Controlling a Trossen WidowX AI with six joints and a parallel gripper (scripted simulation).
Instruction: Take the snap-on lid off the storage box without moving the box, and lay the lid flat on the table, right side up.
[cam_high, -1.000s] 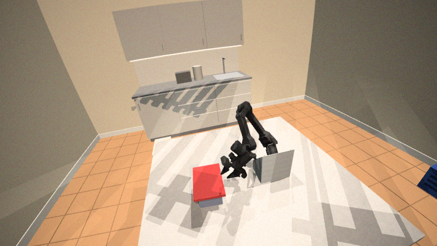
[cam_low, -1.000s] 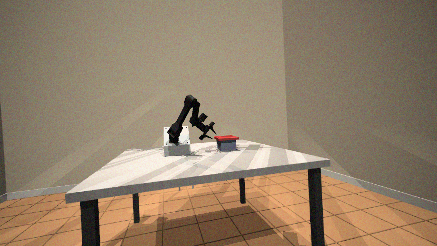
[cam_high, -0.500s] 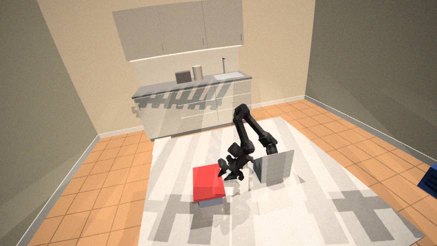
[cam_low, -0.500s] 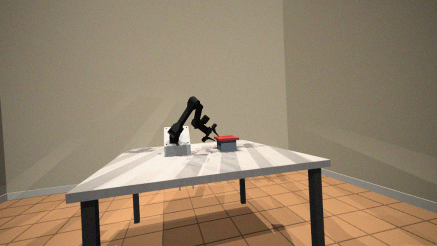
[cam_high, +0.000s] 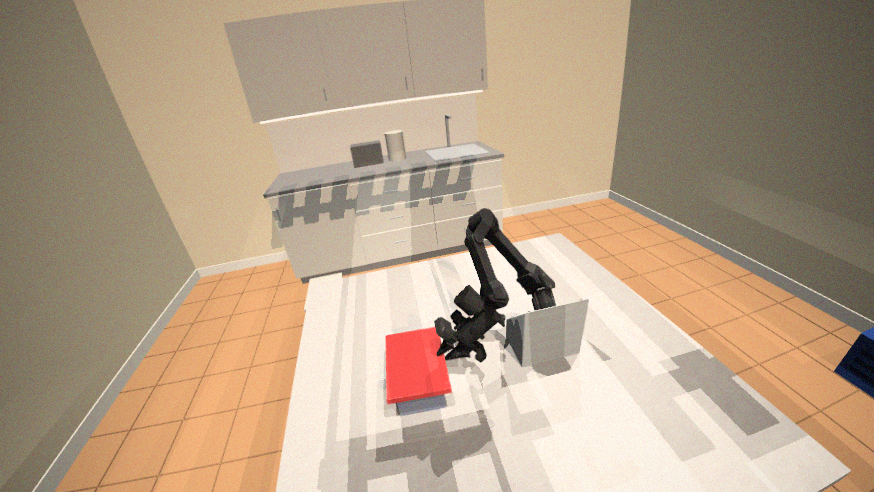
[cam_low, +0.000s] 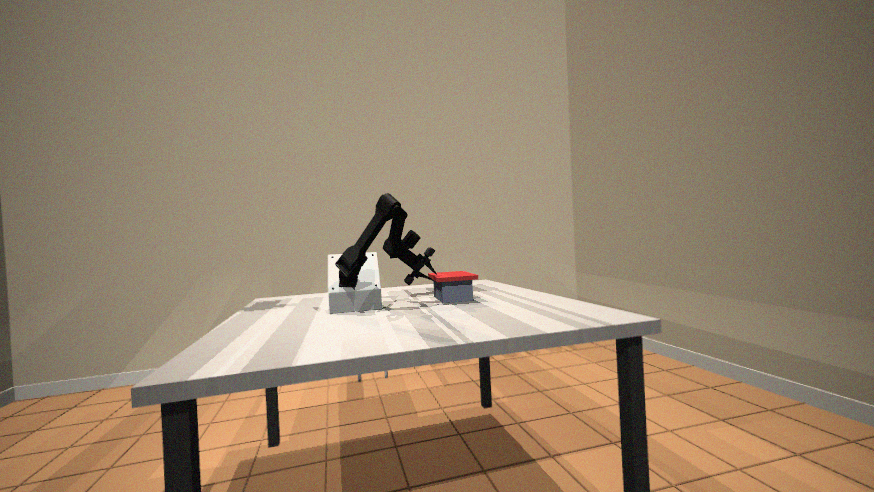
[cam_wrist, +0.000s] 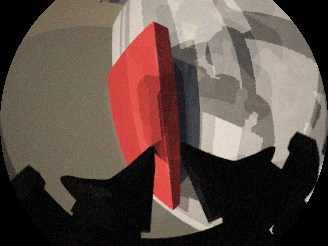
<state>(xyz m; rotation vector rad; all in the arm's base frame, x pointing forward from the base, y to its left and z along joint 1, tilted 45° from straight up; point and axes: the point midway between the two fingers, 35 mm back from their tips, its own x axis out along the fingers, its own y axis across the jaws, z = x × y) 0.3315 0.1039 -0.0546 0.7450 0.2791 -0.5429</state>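
My gripper tip is 7 cm short of the red lid. Also, from my gripper tip: storage box: 7 cm ahead, 5 cm below.
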